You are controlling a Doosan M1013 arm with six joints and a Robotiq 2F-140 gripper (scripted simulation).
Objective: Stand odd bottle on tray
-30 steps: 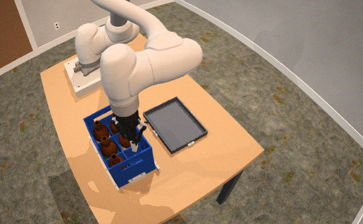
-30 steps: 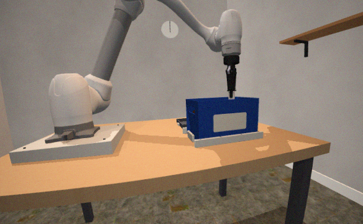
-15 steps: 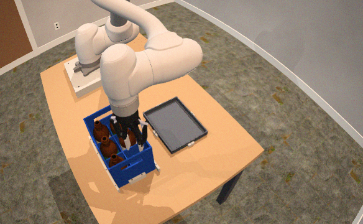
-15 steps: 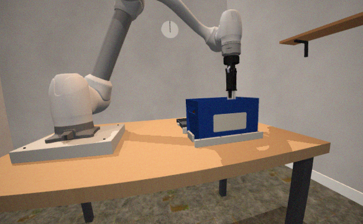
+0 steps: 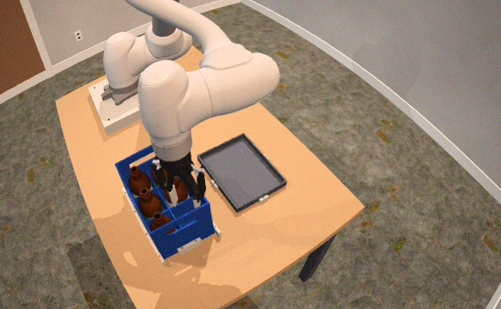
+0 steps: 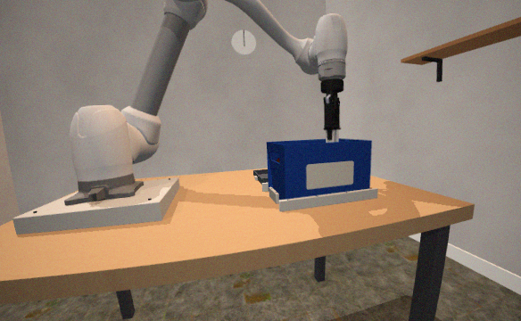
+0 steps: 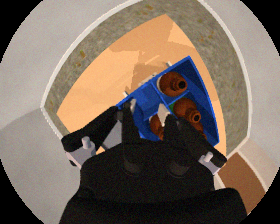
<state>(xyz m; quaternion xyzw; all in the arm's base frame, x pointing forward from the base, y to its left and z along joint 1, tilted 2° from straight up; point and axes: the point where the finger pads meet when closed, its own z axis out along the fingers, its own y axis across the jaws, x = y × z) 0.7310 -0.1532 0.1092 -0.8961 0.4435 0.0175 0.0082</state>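
The blue crate is 9 cm behind my hand, 3 cm to the right of it and 9 cm below it. From my hand the other things lie so: bottle: 10 cm behind, 8 cm to the right, 9 cm below; dark tray: 7 cm behind, 25 cm to the left, 16 cm below.
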